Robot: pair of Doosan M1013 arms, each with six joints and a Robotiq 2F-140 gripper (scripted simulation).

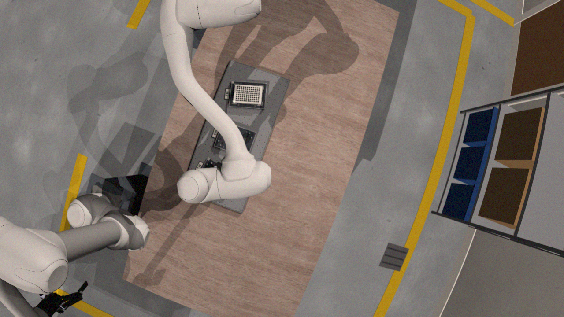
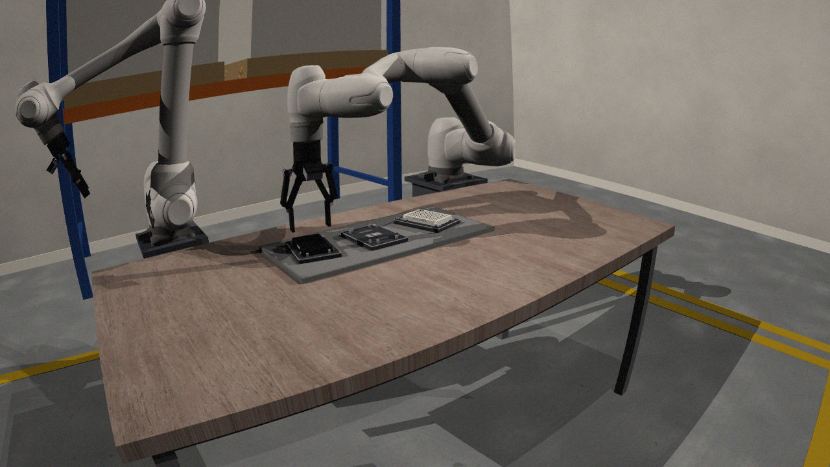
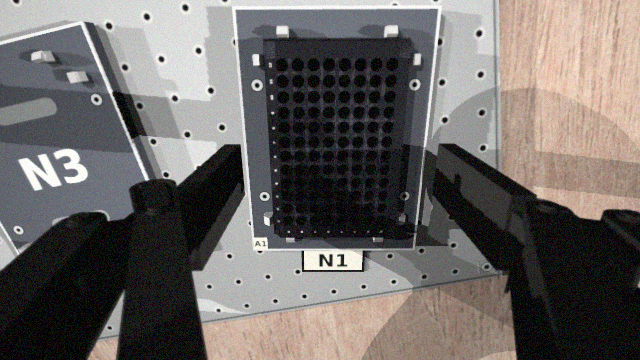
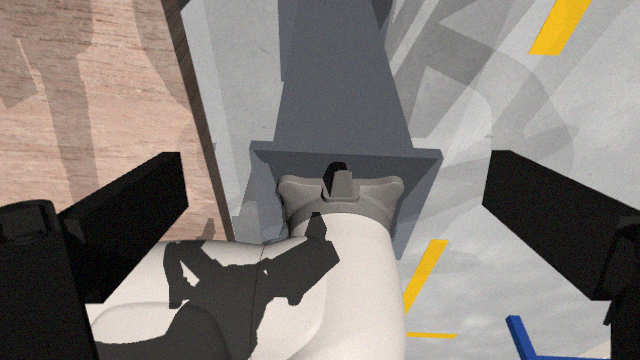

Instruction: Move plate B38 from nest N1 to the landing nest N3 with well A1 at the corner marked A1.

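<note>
Right now the black plate B38 is 70 mm below my left hand. Also, from my left hand: nest N3 (20 mm ahead, 190 mm to the left, 80 mm below); nest N1 (80 mm below); white plate B83 (400 mm to the left, 70 mm below).
</note>
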